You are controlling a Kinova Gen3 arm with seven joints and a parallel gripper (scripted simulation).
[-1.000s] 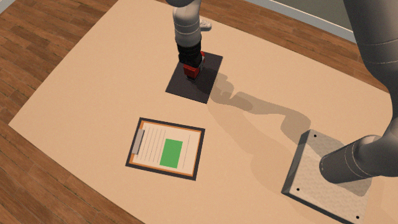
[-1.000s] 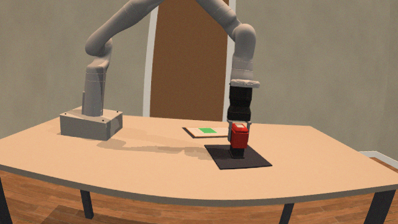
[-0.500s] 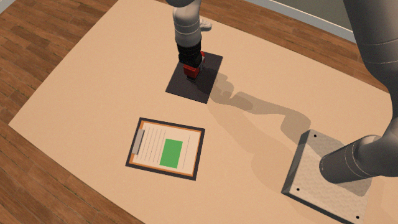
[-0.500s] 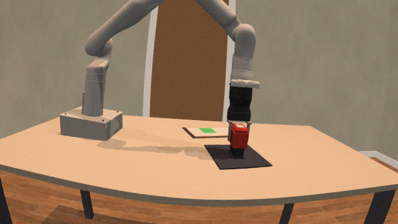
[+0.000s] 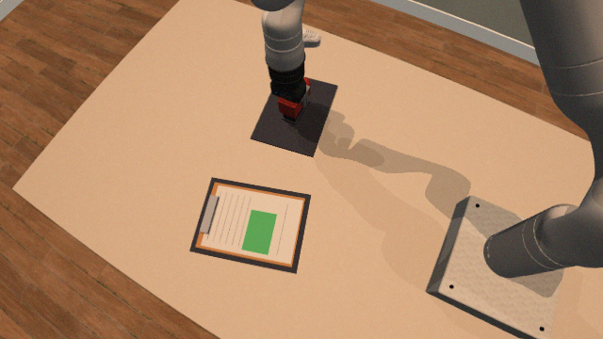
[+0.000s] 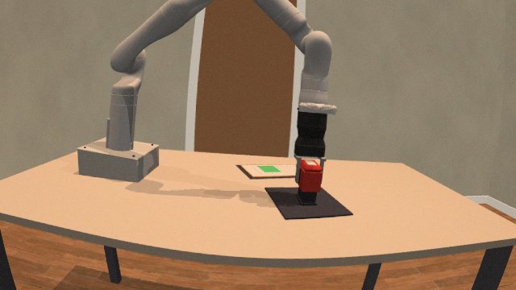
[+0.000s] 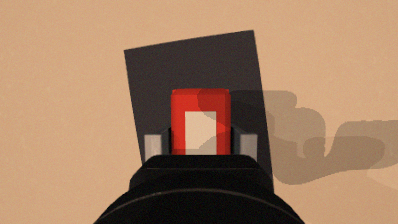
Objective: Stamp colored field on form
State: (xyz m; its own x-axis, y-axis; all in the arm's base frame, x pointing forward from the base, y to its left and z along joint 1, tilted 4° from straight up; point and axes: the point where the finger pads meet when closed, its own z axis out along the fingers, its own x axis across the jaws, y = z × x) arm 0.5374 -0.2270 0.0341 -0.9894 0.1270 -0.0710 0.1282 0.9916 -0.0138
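My gripper is now 2 cm above the red stamp. Also, from my hand: clipboard: 32 cm to the left, 6 cm below, 1 cm ahead.
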